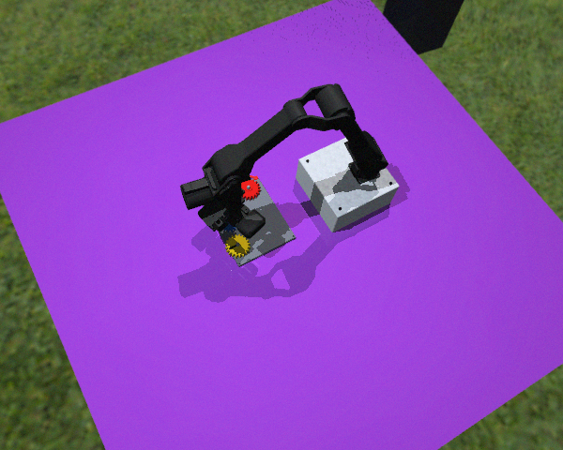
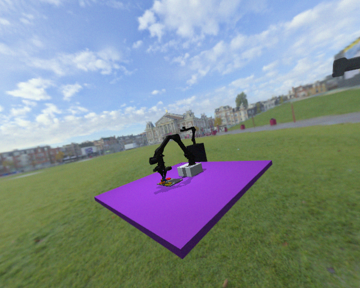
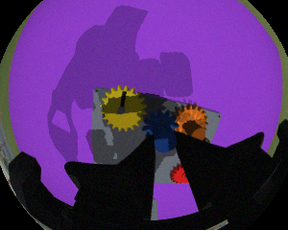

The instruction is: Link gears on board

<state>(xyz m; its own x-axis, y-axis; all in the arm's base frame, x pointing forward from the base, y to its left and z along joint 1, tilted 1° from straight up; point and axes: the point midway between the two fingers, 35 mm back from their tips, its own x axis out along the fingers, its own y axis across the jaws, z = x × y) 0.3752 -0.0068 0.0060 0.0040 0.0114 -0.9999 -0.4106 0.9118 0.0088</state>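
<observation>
Now: the orange gear 50 mm to the right of my gripper tip and 40 mm below it. Round my gripper tip: brown gear 30 mm behind, 90 mm to the right, 40 mm below; small blue gear 10 mm below; yellow gear 50 mm to the left, 50 mm below.
</observation>
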